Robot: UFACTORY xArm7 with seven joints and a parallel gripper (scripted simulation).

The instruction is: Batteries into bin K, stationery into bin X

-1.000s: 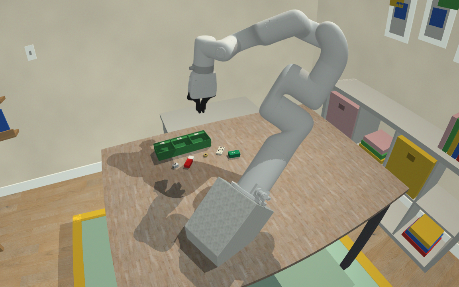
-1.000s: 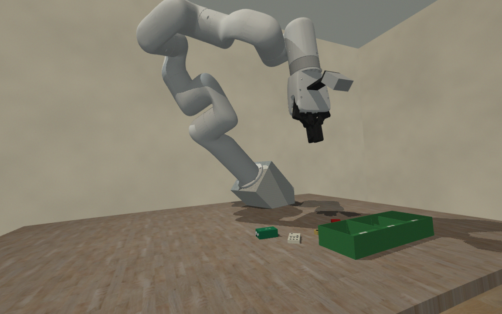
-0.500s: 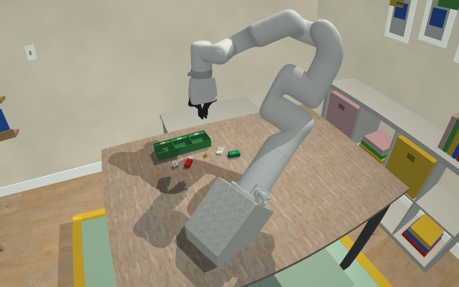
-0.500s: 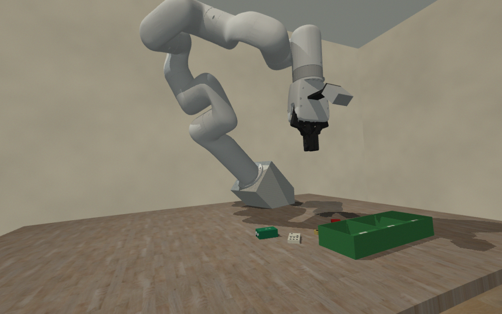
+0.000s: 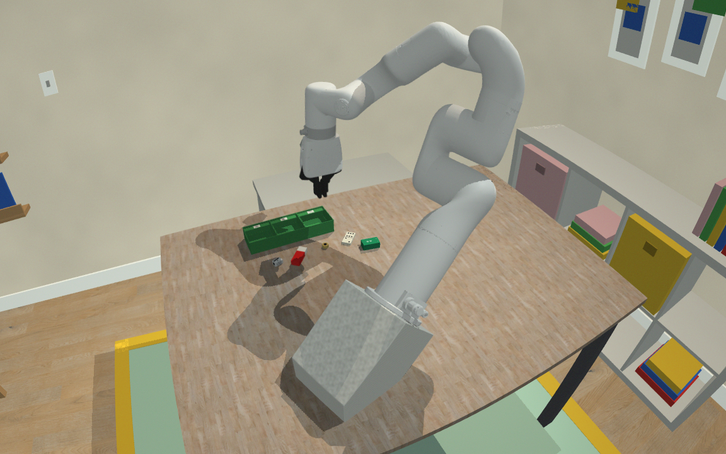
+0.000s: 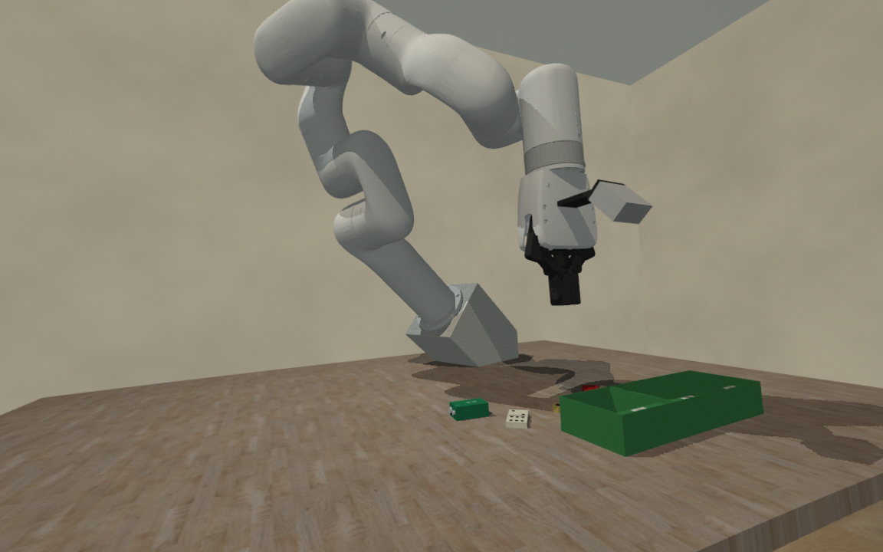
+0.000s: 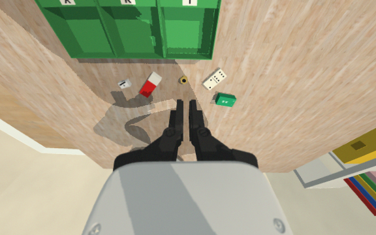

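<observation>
Right now the green bin tray is 6 cm ahead of my hand, 8 cm to the left of it and 15 cm below it. The rest, counted from my hand: white domino (2 cm behind, 7 cm to the right, 16 cm below); red-and-white eraser (4 cm behind, 8 cm to the left, 16 cm below); yellow nut (3 cm behind, 1 cm to the left, 16 cm below).
</observation>
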